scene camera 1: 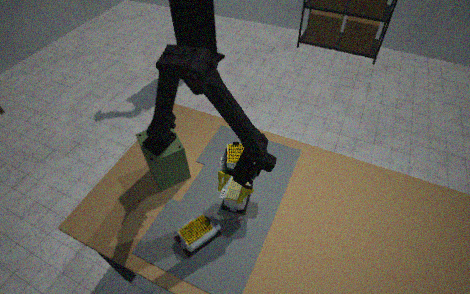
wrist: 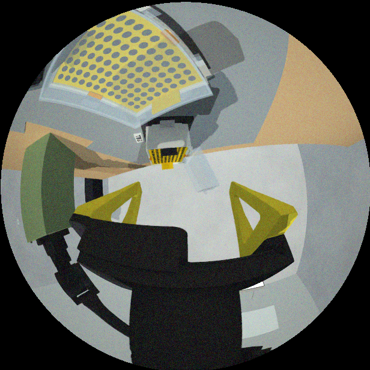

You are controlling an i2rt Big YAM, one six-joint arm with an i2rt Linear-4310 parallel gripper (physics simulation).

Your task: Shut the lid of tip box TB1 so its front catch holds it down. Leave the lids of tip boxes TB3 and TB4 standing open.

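Frame: origin at the arm's base, x down, y ahead, z right, level; metres.
Where they show: gripper, fingertip midpoint: (scene camera 1: 228,197); arm's base at its link origin: (scene camera 1: 159,141).
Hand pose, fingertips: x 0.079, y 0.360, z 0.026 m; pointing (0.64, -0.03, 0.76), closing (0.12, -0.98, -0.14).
Each offset is from my fingertips to the top centre of the thing. Level surfaces: height alone.
TB1 {dy -0.033, dx +0.066, dz -0.090 m} (scene camera 1: 235,200) (wrist: 125,60), the middle box, has a clear lid lying over its yellow tip rack; whether its front catch is latched cannot be told. TB3 {dy -0.140, dx +0.068, dz -0.259 m} (scene camera 1: 234,152) (wrist: 168,135) stands behind it, its clear lid (wrist: 202,172) upright in the wrist view; the arm hides that lid in the scene view. The front box {dy -0.052, dx +0.068, dz +0.145 m} (scene camera 1: 198,233), apparently TB4, shows yellow tips; its label and lid are not clear. My gripper (scene camera 1: 233,191) (wrist: 185,186) is open and empty, its yellow fingers above TB1 in the scene view, hiding part of it.
A green block (scene camera 1: 170,165) (wrist: 47,187) stands left of the boxes with a dark arm-like part on top. The boxes stand on a grey mat {dx +0.143 m} (scene camera 1: 270,175) on a wooden table {dx +0.146 m} (scene camera 1: 360,225). A shelf rack (scene camera 1: 334,48) stands on the floor behind.
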